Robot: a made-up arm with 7 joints.
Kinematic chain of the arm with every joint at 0, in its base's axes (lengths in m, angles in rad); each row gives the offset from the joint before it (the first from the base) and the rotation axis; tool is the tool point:
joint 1: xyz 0 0 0 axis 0 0.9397 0.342
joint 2: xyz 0 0 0 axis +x
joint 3: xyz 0 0 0 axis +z
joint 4: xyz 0.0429 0 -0.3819 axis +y
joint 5: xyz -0.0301 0 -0.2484 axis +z
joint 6: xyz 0 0 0 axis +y
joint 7: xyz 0 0 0 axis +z
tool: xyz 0 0 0
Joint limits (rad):
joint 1: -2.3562..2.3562
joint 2: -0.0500..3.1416
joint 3: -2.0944..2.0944
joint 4: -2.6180..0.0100
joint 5: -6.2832..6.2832
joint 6: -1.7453..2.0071
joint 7: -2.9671..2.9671
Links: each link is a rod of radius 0.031 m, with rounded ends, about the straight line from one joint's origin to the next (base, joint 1, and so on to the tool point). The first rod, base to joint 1, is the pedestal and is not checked.
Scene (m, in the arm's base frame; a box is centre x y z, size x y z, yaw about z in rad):
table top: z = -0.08
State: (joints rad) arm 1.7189 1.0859 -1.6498 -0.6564 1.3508 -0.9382 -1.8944
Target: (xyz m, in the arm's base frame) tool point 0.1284 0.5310 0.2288
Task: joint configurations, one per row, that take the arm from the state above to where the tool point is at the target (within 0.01 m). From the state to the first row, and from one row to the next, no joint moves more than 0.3 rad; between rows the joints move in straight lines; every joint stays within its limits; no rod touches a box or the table.
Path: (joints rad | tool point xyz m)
1: 1.7441 1.3697 -1.6922 -0.7219 1.3508 -0.9382 -1.8944 | -0.4528 0.3464 0.2346
2: 1.7693 1.6535 -1.7347 -0.7875 1.3508 -0.9382 -1.8944 | -0.3274 0.4424 0.2661
3: 1.7945 1.9373 -1.7771 -0.8530 1.3508 -0.9382 -1.8944 | -0.1814 0.5078 0.2757
4: 1.8197 2.2211 -1.8195 -0.9186 1.3508 -0.9382 -1.8944 | -0.0257 0.5380 0.2627
5: 1.8449 2.5049 -1.8619 -0.9841 1.3508 -0.9382 -1.8944 | 0.1284 0.5310 0.2288

